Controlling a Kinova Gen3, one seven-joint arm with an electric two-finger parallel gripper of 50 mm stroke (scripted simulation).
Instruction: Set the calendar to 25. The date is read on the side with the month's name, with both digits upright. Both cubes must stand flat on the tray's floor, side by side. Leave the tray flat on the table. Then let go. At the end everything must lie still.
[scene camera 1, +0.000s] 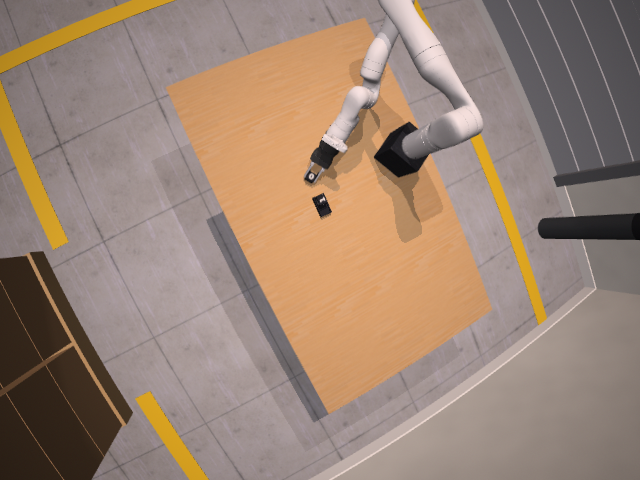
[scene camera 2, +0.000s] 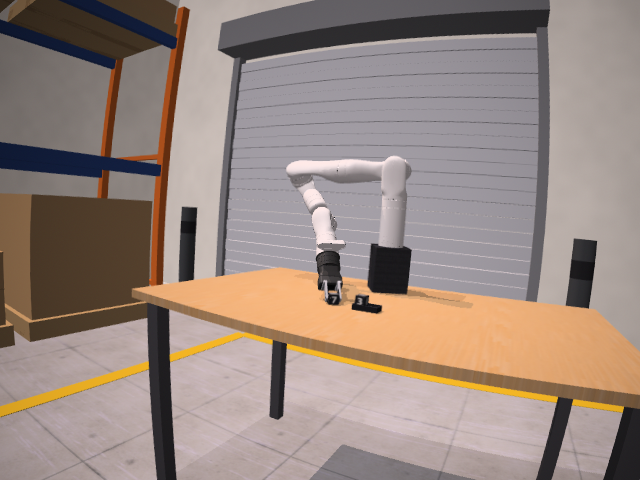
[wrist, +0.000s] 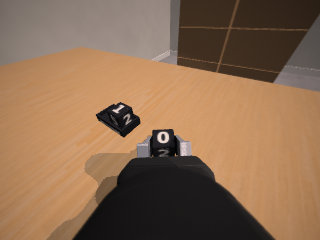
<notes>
In view: my gripper (scene camera 2: 333, 300).
My gripper also shows in the wrist view (wrist: 163, 142).
</notes>
